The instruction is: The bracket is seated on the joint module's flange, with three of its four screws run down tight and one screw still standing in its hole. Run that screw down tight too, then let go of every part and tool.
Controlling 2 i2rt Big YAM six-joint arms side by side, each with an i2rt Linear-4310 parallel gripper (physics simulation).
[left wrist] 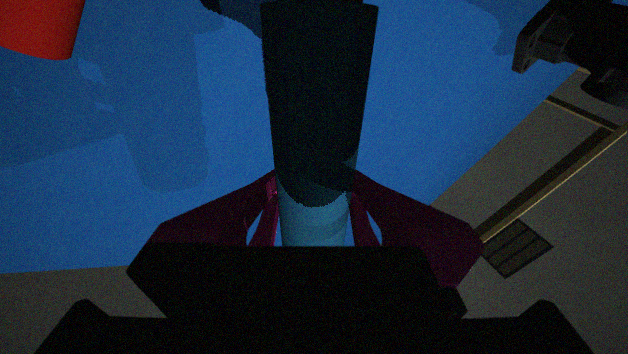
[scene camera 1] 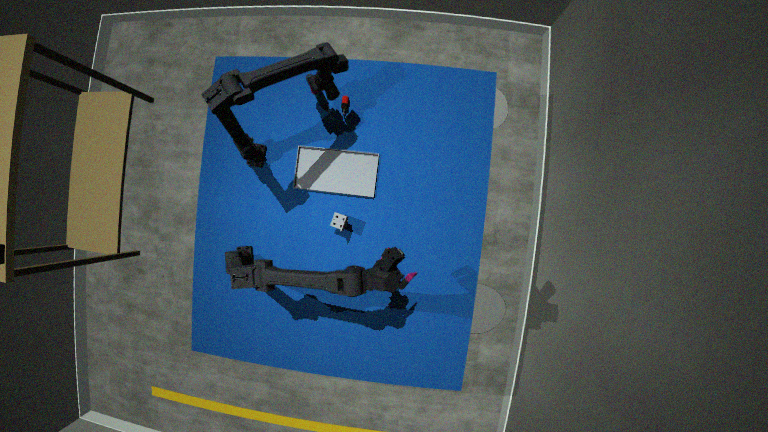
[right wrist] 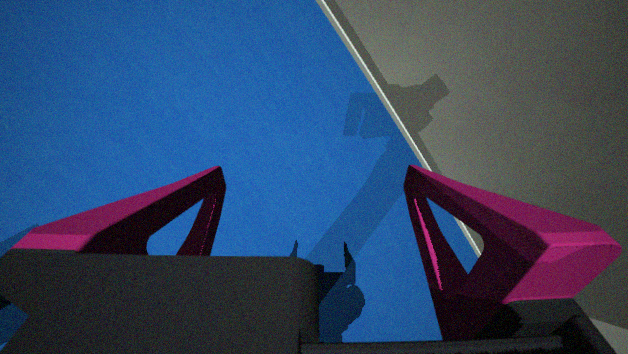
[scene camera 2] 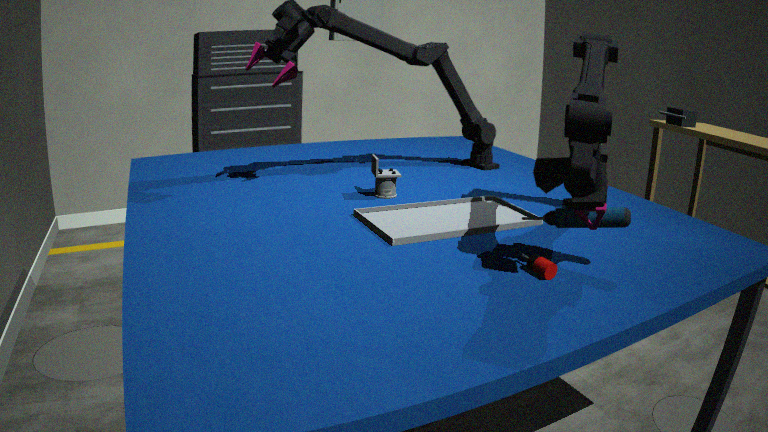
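My left gripper (scene camera 2: 594, 221), also (left wrist: 314, 177). My right gripper (scene camera 2: 259, 77), also (right wrist: 314, 175). Blue screwdriver (scene camera 2: 562, 217), also (left wrist: 317, 67); out of frame in the right wrist view. Shallow tray (scene camera 2: 414, 221).
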